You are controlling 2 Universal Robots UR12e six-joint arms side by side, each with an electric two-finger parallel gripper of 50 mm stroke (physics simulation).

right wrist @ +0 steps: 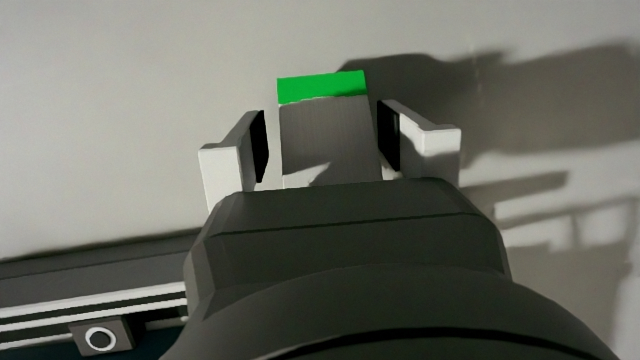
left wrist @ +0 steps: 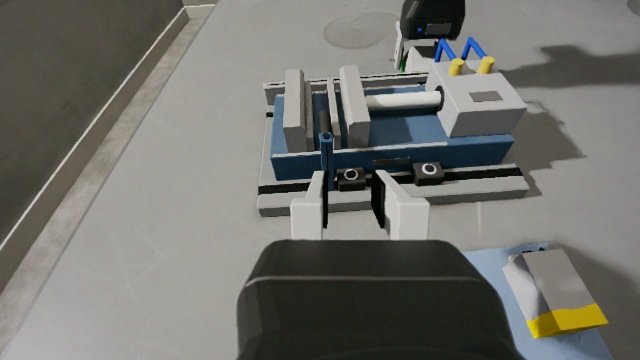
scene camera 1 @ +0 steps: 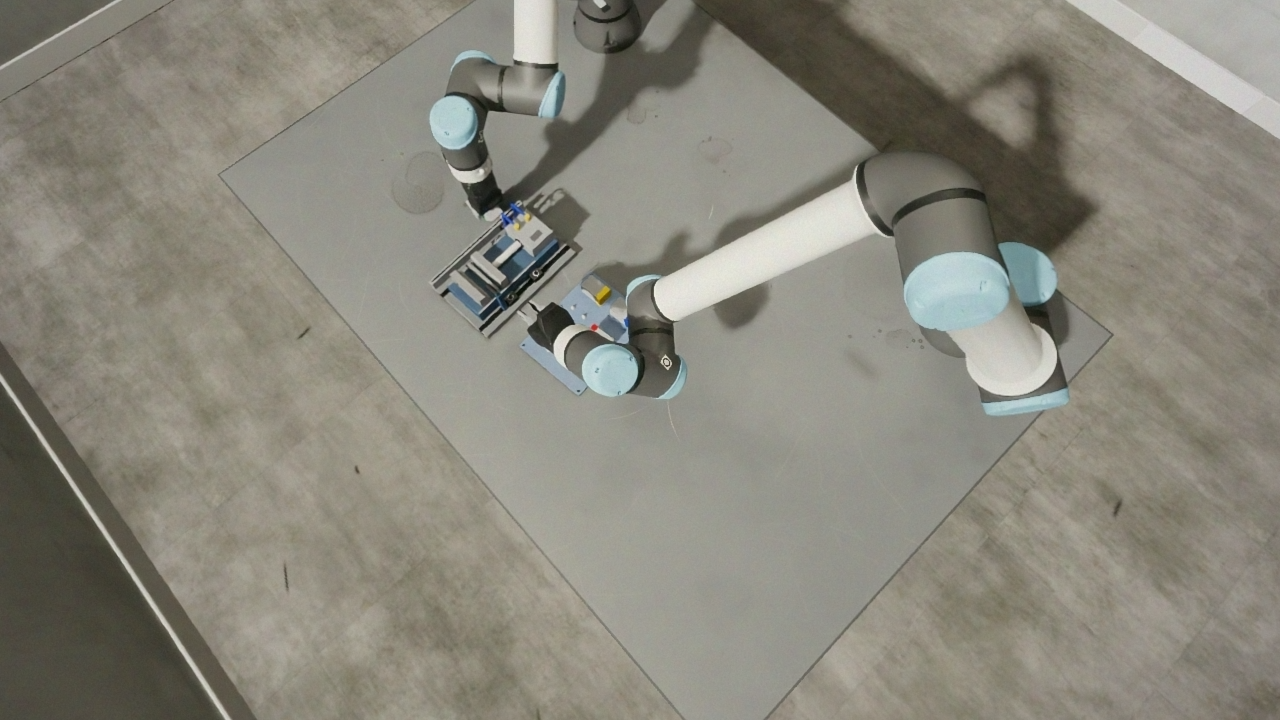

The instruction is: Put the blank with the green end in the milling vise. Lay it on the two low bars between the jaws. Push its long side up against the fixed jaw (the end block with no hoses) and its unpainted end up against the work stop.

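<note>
The green-ended blank (left wrist: 421,61) (right wrist: 325,132) rests on the table behind the vise in the left wrist view, outside the vise. My right gripper (right wrist: 322,129) (scene camera 1: 490,213) is open, its fingers apart on either side of the blank, with a gap at each side. The vise (scene camera 1: 516,265) (left wrist: 300,167) has its fixed jaw (left wrist: 294,112) at the left and moving jaw (left wrist: 356,107) beside it; two low bars (left wrist: 309,117) (left wrist: 333,117) lie between them. The work stop (left wrist: 326,150) is a blue post with a dark rod. My left gripper (left wrist: 349,188) (scene camera 1: 529,309) is open and empty before the vise's near side.
A yellow-ended blank (scene camera 1: 602,293) (left wrist: 562,285) lies on a light blue plate (scene camera 1: 554,362) (left wrist: 492,265) near the left arm. Blue hoses (left wrist: 476,47) and yellow fittings (left wrist: 486,65) rise from the vise's end housing (left wrist: 482,112), close to the right gripper. Dark clamps (left wrist: 351,178) (right wrist: 101,337) flank the vise.
</note>
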